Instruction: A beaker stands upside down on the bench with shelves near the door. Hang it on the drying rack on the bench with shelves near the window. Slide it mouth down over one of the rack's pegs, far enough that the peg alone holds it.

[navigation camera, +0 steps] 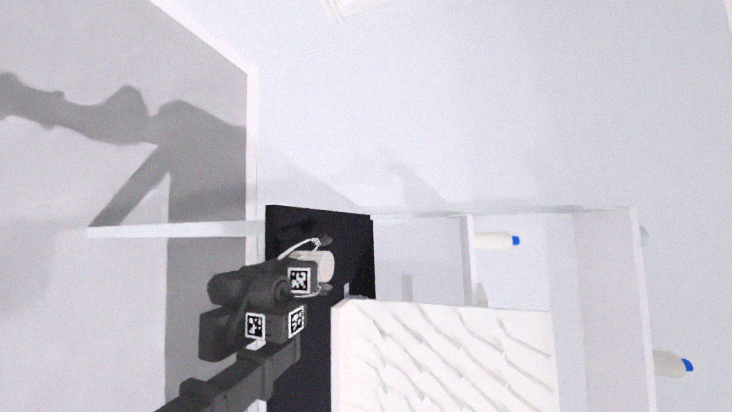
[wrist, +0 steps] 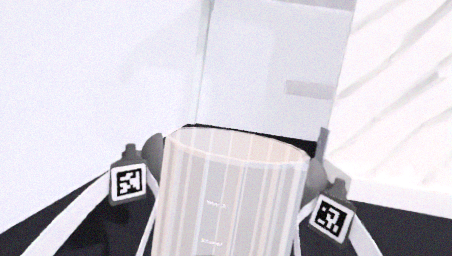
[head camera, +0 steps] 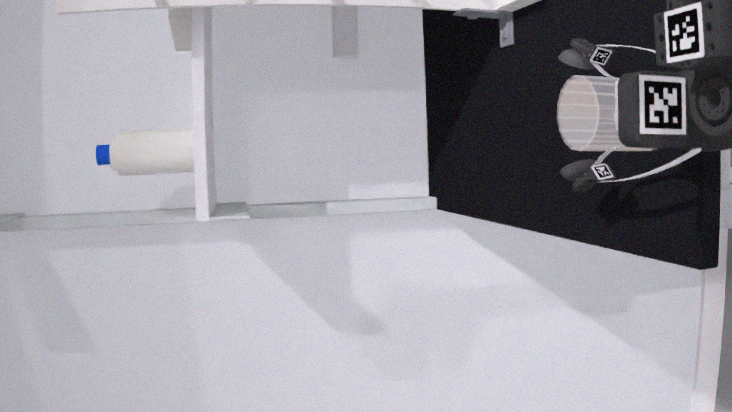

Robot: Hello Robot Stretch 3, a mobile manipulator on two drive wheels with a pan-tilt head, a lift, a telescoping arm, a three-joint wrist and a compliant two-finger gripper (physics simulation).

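Frame: origin at the robot's base, x up, y ahead, z left, level; millimetres.
Seen in the pictures: gripper, fingertip midpoint: (navigation camera: 328,262) (wrist: 232,163) (head camera: 567,115).
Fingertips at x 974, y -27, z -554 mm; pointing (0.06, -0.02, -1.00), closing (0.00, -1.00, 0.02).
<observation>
A point is followed by its place in that frame.
My gripper (head camera: 577,113) {x 974, y -27, z -554 mm} (navigation camera: 325,264) {x 974, y -27, z -554 mm} (wrist: 232,163) {x 974, y -27, z -554 mm} is shut on the clear, faintly peach beaker (head camera: 583,122) {x 1004, y -17, z -482 mm} (navigation camera: 323,271) {x 1004, y -34, z -472 mm} (wrist: 225,200) {x 988, y -24, z -457 mm}, with one fingertip on each side of its wall. The beaker stands about upright along its axis, one round end facing up; the gripper body hides part of it in the head view. It is over the black bench top. The white drying rack (navigation camera: 445,358) {x 1254, y -355, z -786 mm} (wrist: 400,75) {x 1103, y -289, z -788 mm} with slanted pegs stands beside it, apart from it. In the head view a strip of the rack (head camera: 286,4) {x 1239, y -194, z -795 mm} shows at the top edge.
The black bench top (head camera: 491,168) {x 914, y 39, z -870 mm} (navigation camera: 353,235) {x 914, y 31, z -884 mm} (wrist: 415,215) {x 914, y -266, z -661 mm} ends at a pale front edge. Behind it are white shelf boards (head camera: 201,102) {x 1357, y -72, z -876 mm} (navigation camera: 467,255) {x 1352, y -53, z -938 mm}. A cream bottle (head camera: 153,153) {x 1446, y -3, z -987 mm} (navigation camera: 494,240) {x 1458, y -2, z -988 mm} with a blue cap stands on a shelf. A pale wall (head camera: 307,368) {x 1186, y 462, z -1186 mm} borders the bench's end.
</observation>
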